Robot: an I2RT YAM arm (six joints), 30 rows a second.
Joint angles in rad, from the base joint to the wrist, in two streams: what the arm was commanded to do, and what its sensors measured. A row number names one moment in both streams.
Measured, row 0: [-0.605 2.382 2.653 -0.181 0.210 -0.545]
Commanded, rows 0 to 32: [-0.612 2.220 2.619 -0.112 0.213 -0.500]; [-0.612 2.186 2.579 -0.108 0.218 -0.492]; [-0.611 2.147 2.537 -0.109 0.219 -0.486]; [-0.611 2.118 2.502 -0.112 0.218 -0.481]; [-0.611 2.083 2.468 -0.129 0.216 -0.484]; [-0.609 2.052 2.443 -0.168 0.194 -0.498]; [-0.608 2.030 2.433 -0.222 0.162 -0.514]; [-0.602 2.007 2.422 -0.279 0.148 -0.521]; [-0.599 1.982 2.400 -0.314 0.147 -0.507]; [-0.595 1.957 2.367 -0.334 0.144 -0.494]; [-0.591 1.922 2.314 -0.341 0.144 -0.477]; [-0.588 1.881 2.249 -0.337 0.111 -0.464]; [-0.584 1.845 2.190 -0.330 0.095 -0.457]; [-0.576 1.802 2.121 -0.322 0.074 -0.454]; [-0.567 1.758 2.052 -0.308 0.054 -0.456]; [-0.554 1.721 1.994 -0.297 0.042 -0.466]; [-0.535 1.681 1.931 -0.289 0.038 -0.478]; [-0.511 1.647 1.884 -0.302 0.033 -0.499]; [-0.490 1.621 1.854 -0.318 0.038 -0.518]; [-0.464 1.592 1.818 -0.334 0.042 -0.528]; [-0.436 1.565 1.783 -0.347 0.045 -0.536]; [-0.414 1.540 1.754 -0.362 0.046 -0.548]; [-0.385 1.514 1.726 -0.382 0.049 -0.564]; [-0.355 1.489 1.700 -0.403 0.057 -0.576]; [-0.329 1.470 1.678 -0.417 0.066 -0.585]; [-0.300 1.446 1.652 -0.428 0.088 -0.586]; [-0.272 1.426 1.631 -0.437 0.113 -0.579]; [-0.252 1.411 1.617 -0.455 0.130 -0.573]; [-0.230 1.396 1.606 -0.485 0.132 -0.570]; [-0.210 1.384 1.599 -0.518 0.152 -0.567]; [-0.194 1.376 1.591 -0.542 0.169 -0.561]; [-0.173 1.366 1.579 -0.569 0.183 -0.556]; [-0.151 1.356 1.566 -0.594 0.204 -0.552]
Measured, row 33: [-0.187 1.374 1.593 -0.490 0.134 -0.554]
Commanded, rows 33 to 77: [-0.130 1.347 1.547 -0.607 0.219 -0.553]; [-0.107 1.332 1.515 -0.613 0.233 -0.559]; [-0.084 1.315 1.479 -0.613 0.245 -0.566]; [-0.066 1.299 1.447 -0.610 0.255 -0.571]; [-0.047 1.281 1.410 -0.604 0.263 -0.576]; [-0.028 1.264 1.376 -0.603 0.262 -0.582]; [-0.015 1.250 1.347 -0.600 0.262 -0.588]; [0.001 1.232 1.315 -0.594 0.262 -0.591]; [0.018 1.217 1.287 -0.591 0.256 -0.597]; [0.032 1.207 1.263 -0.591 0.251 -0.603]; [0.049 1.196 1.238 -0.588 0.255 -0.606]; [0.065 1.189 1.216 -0.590 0.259 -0.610]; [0.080 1.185 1.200 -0.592 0.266 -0.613]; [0.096 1.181 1.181 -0.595 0.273 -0.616]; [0.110 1.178 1.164 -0.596 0.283 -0.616]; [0.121 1.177 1.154 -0.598 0.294 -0.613]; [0.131 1.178 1.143 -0.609 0.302 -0.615]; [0.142 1.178 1.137 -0.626 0.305 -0.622]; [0.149 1.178 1.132 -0.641 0.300 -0.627]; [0.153 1.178 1.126 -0.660 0.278 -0.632]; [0.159 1.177 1.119 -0.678 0.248 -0.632]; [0.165 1.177 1.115 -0.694 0.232 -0.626]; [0.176 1.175 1.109 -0.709 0.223 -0.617]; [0.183 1.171 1.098 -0.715 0.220 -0.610]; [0.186 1.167 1.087 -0.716 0.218 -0.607]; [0.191 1.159 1.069 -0.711 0.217 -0.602]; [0.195 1.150 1.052 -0.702 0.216 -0.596]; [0.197 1.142 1.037 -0.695 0.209 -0.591]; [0.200 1.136 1.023 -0.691 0.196 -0.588]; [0.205 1.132 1.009 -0.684 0.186 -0.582]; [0.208 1.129 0.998 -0.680 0.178 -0.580]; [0.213 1.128 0.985 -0.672 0.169 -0.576]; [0.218 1.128 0.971 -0.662 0.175 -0.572]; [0.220 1.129 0.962 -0.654 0.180 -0.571]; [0.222 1.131 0.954 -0.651 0.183 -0.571]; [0.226 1.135 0.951 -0.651 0.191 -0.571]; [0.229 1.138 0.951 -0.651 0.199 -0.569]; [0.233 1.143 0.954 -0.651 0.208 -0.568]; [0.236 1.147 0.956 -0.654 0.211 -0.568]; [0.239 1.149 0.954 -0.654 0.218 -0.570]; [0.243 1.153 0.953 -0.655 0.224 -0.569]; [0.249 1.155 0.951 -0.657 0.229 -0.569]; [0.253 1.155 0.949 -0.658 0.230 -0.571]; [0.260 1.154 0.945 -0.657 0.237 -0.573]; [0.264 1.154 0.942 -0.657 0.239 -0.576]
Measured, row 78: [0.248 1.153 0.953 -0.654 0.221 -0.577]
